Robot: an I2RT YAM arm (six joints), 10 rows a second.
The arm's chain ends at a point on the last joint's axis. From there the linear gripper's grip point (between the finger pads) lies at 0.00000 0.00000 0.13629 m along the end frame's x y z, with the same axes.
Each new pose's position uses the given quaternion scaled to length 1; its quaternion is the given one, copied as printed.
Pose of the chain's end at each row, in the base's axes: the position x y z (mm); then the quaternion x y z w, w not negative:
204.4 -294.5 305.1 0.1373 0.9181 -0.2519 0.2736
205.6 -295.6 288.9 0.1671 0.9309 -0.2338 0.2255
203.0 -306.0 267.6 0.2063 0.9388 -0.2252 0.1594
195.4 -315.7 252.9 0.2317 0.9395 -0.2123 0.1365
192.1 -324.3 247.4 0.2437 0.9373 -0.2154 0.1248
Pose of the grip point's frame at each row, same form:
263.4 -367.8 206.5 0.1373 0.9181 -0.2519 0.2736
252.2 -365.2 181.4 0.1671 0.9309 -0.2338 0.2255
231.1 -372.6 152.1 0.2063 0.9388 -0.2252 0.1594
216.9 -378.7 134.0 0.2317 0.9395 -0.2123 0.1365
209.7 -387.6 128.0 0.2437 0.9373 -0.2154 0.1248

